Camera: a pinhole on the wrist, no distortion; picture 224 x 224 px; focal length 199.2 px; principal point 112.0 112.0 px. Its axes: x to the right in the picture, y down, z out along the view. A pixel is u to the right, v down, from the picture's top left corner.
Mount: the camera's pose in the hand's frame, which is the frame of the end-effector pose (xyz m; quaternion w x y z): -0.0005 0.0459 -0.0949 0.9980 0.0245 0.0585 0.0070
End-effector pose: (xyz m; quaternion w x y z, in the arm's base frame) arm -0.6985 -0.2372 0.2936 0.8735 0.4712 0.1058 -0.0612
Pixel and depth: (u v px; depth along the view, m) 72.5 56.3 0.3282
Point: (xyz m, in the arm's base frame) -0.7066 -0.4668 0.3738
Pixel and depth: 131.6 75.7 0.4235
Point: -0.5802 -0.5304 0.3991
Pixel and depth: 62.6 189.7 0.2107
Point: -0.6863 -0.2768 0.4616
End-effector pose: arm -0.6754 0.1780 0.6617 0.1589 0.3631 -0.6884 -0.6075
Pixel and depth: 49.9 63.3 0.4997
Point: -0.8509 0.5419 0.4978
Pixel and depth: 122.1 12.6 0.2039
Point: -0.7459 0.2269 0.5704
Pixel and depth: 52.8 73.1 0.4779
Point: -0.8532 0.5187 0.5287
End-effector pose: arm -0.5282 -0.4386 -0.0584 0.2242 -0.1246 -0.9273 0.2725
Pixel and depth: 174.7 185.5 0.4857
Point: -0.8679 -0.3682 -0.3851
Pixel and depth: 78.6 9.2 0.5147
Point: -0.7345 -0.8336 -0.2383
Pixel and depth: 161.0 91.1 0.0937
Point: -0.5513 -0.3982 -0.0608
